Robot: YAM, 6 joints.
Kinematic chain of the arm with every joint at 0, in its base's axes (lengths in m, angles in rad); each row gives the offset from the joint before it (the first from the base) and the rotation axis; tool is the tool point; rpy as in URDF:
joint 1: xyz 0 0 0.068 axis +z
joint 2: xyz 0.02 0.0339 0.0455 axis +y
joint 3: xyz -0.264 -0.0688 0 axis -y
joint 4: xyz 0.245 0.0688 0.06 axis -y
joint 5: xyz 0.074 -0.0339 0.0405 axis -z
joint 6: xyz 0.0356 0 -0.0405 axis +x
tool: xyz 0 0 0 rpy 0 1.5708 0
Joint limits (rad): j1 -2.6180..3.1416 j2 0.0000..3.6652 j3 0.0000..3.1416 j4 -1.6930..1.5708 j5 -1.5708..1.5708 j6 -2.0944..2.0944
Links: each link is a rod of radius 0.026 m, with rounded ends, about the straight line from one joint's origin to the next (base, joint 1, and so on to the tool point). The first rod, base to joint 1, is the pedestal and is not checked.
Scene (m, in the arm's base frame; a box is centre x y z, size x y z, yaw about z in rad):
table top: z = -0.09
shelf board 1: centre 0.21 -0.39 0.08 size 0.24 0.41 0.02 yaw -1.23
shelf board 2: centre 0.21 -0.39 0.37 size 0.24 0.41 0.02 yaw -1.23
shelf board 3: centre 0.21 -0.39 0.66 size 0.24 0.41 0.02 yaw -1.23
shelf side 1: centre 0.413 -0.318 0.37 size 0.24 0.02 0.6 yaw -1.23
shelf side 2: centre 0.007 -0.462 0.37 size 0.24 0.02 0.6 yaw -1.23
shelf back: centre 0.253 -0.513 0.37 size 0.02 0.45 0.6 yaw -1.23
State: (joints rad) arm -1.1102 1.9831 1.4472 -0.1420 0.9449 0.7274
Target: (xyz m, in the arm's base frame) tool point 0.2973 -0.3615 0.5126
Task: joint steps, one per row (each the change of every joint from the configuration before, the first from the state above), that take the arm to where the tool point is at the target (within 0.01 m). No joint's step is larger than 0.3 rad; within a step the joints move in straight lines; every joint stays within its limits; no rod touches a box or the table.
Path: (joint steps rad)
1: 0.0501 -0.2787 -0.2445 -0.1808 0.0238 0.0000
2: 0.0500 -0.2788 -0.2445 -0.1807 0.0238 0.0000
3: 0.0501 -0.2787 -0.2445 -0.1808 0.0238 0.0000
4: 0.1163 0.0400 0.2306 0.1094 -0.0716 0.0000
5: 0.1163 0.0401 0.2307 0.1093 -0.0716 0.0000
6: 0.1163 0.0401 0.2306 0.1094 -0.0715 0.0000
7: 0.1163 0.0401 0.2307 0.1093 -0.0716 0.0000
8: -0.1139 0.2728 0.2595 0.1461 -0.0269 0.0000
9: -0.1139 0.2728 0.2595 0.1461 -0.0270 0.0000
10: -0.1139 0.2728 0.2595 0.1461 -0.0269 0.0000

